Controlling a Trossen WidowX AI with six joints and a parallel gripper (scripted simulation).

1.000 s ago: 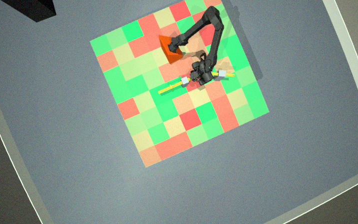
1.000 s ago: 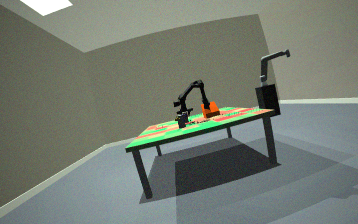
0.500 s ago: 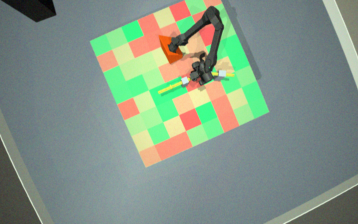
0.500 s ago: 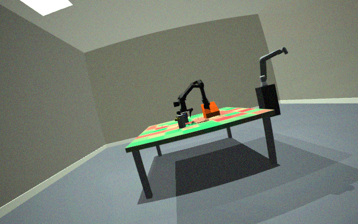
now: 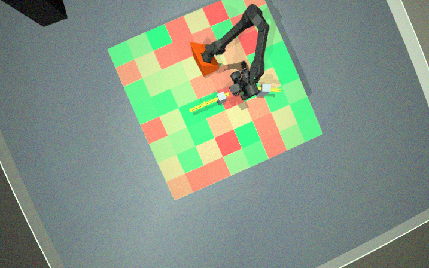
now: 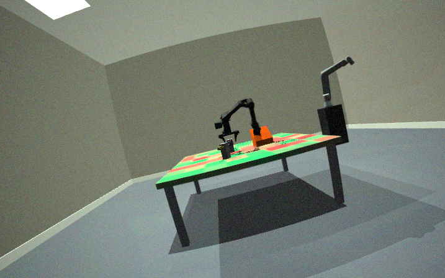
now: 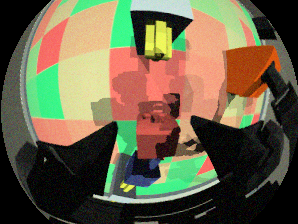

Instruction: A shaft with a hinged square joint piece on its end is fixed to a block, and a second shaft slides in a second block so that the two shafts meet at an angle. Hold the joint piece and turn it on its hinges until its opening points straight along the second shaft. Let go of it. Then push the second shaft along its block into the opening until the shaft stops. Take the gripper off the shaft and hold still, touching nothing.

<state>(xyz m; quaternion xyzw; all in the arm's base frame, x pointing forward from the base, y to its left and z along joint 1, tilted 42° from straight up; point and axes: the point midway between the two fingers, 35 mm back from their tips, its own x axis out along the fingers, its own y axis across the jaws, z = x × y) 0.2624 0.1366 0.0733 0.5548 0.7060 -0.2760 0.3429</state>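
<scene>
The red square joint piece lies 20 mm to the left of my gripper tip and 10 mm above it.
</scene>
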